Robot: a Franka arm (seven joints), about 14 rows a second.
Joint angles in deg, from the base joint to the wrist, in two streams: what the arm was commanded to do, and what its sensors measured. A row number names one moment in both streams.
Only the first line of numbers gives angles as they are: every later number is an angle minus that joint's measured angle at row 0.
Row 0, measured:
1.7, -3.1, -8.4, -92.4, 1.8, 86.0, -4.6
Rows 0 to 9, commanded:
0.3, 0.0, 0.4, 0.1, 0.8, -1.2, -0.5
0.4, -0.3, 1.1, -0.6, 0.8, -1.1, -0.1
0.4, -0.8, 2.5, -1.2, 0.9, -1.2, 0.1
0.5, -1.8, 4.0, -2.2, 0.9, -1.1, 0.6
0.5, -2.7, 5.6, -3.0, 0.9, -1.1, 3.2
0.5, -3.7, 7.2, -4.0, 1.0, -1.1, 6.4
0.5, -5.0, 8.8, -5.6, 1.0, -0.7, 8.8
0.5, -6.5, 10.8, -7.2, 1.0, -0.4, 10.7
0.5, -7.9, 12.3, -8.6, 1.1, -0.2, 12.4
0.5, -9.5, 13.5, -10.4, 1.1, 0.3, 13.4
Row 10, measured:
0.8, -3.4, 10.4, -4.0, 0.3, -0.6, 9.4
